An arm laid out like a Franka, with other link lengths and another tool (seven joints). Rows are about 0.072 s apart.
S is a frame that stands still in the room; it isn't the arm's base.
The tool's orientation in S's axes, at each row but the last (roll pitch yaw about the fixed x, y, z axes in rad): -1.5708, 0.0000, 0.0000; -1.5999, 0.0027, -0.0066; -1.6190, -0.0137, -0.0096; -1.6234, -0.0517, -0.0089; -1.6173, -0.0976, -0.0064; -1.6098, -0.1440, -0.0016; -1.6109, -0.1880, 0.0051; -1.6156, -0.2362, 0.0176; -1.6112, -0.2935, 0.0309; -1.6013, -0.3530, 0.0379
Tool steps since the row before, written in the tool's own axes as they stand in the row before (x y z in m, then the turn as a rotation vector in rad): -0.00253, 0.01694, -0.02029, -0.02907, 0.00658, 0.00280; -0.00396, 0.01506, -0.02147, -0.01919, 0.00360, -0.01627; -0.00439, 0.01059, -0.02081, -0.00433, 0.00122, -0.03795; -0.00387, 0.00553, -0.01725, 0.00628, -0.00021, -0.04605; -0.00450, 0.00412, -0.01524, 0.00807, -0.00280, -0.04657; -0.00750, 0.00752, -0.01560, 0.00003, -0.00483, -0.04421; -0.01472, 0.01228, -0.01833, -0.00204, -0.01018, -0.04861; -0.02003, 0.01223, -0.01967, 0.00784, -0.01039, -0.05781; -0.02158, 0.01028, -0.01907, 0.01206, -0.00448, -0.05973; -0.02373, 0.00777, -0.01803, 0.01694, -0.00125, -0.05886
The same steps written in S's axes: -0.00253, -0.02029, -0.01694, -0.02907, 0.00280, -0.00658; -0.00414, -0.02187, -0.01442, -0.01931, -0.01624, -0.00307; -0.00446, -0.02125, -0.00963, -0.00470, -0.03792, 0.00055; -0.00378, -0.01748, -0.00481, 0.00573, -0.04603, 0.00295; -0.00425, -0.01539, -0.00383, 0.00725, -0.04644, 0.00572; -0.00646, -0.01587, -0.00791, -0.00098, -0.04399, 0.00649; -0.01221, -0.01887, -0.01408, -0.00402, -0.04818, 0.01153; -0.01646, -0.02049, -0.01571, 0.00559, -0.05720, 0.01444; -0.01730, -0.02001, -0.01534, 0.01138, -0.05918, 0.01008; -0.01907, -0.01899, -0.01498, 0.01706, -0.05819, 0.00871
